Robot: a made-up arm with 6 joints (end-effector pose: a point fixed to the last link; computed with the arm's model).
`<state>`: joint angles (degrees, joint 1 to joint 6).
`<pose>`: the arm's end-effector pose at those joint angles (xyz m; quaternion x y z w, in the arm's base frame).
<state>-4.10 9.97 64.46 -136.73 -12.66 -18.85</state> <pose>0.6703 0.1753 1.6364 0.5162 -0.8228 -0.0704 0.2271</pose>
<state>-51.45 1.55 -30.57 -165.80 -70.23 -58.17</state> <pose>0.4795 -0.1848 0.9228 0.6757 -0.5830 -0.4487 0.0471</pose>
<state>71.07 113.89 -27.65 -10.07 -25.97 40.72</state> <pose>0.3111 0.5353 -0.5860 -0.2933 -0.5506 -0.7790 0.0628</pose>
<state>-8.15 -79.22 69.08 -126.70 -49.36 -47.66</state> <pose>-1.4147 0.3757 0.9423 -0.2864 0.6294 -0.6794 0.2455</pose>
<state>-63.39 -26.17 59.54 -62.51 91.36 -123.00</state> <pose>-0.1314 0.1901 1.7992 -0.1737 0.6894 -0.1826 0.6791</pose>
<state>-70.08 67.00 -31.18 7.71 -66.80 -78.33</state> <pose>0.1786 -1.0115 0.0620 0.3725 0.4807 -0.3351 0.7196</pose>
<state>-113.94 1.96 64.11 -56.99 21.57 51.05</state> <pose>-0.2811 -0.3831 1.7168 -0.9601 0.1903 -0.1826 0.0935</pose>
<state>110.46 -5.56 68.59 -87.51 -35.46 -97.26</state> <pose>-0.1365 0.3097 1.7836 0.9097 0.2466 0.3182 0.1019</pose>
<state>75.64 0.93 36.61 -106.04 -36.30 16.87</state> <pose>0.0638 0.6581 1.4651 0.6460 -0.6198 0.4303 0.1157</pose>
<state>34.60 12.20 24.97 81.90 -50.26 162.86</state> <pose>0.5412 0.5227 1.6351 0.1068 -0.7116 -0.2775 0.6365</pose>
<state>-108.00 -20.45 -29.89 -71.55 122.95 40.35</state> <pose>-0.0791 -0.1768 0.9646 0.5905 -0.5718 0.5668 0.0565</pose>
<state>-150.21 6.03 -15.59 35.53 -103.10 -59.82</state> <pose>-0.7490 -0.2816 1.2757 0.2852 0.3033 -0.7760 0.4739</pose>
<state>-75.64 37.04 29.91 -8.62 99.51 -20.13</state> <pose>0.1319 -1.2324 0.9546 0.9554 0.2852 0.0732 0.0244</pose>
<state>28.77 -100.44 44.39 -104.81 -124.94 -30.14</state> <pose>-1.3288 -0.6109 0.6043 0.1323 0.4816 -0.8117 0.3028</pose>
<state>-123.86 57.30 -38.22 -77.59 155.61 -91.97</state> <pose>-0.3931 -0.5308 0.1979 -0.9584 0.1746 -0.2258 0.0001</pose>
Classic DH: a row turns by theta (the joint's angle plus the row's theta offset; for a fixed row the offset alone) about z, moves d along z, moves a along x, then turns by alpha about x. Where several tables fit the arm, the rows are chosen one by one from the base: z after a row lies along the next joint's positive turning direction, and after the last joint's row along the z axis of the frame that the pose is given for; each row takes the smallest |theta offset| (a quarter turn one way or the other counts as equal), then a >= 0, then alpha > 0; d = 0 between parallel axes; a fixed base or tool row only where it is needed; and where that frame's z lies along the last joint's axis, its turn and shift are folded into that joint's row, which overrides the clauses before.
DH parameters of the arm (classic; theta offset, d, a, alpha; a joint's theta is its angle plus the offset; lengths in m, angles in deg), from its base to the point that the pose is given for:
base (fixed): -45 0 -0.0424 0
joint 1: 45 0.23 0.01 -90
joint 2: -88.44 0 1.1004 180
joint 3: 1.56 -0.06 0 -90
joint 4: 0 -0.58 0.02 90
joint 5: 0 0.22 0 -90
joint 6: 0 0 0.01 0
tool (fixed): 90 0.05 0 0

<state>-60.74 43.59 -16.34 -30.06 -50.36 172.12</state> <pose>0.3258 -0.9230 0.5061 -0.1045 -0.2146 0.9709 0.0182</pose>
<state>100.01 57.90 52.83 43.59 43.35 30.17</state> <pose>-0.1920 1.5306 0.8835 0.2760 0.7996 -0.2611 0.4651</pose>
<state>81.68 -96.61 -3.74 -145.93 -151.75 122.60</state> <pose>-0.3747 -0.8886 0.7618 -0.0157 0.2237 0.6304 0.7432</pose>
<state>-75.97 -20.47 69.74 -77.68 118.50 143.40</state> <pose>-0.0299 0.1696 1.8827 -0.4605 0.2214 -0.7625 0.3968</pose>
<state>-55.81 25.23 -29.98 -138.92 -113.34 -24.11</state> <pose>0.5152 -0.4380 0.6020 0.6326 -0.6782 -0.2322 0.2931</pose>
